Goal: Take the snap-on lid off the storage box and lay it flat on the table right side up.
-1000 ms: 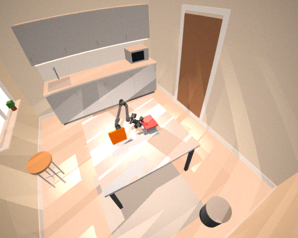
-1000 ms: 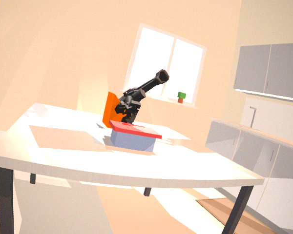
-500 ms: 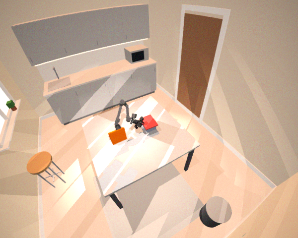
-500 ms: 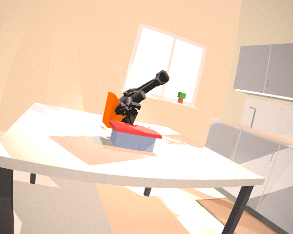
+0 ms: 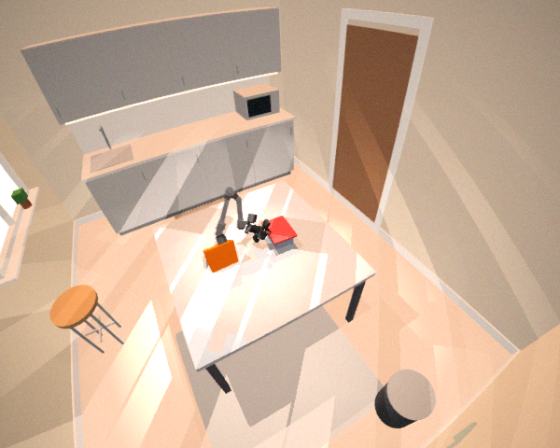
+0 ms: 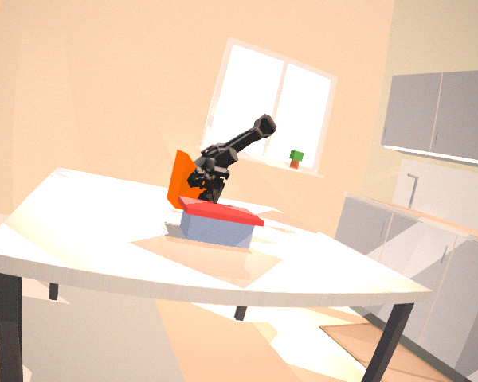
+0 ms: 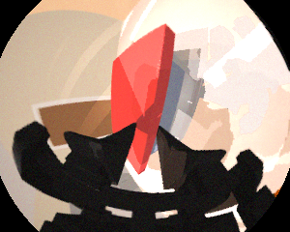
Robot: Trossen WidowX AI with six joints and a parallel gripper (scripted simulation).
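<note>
Right now my gripper tip is 8 cm short of the lid, 1 cm to the left of it and 1 cm below it. Round my gripper tip: storage box (8 cm ahead, 4 cm below, 1 cm to the right).
</note>
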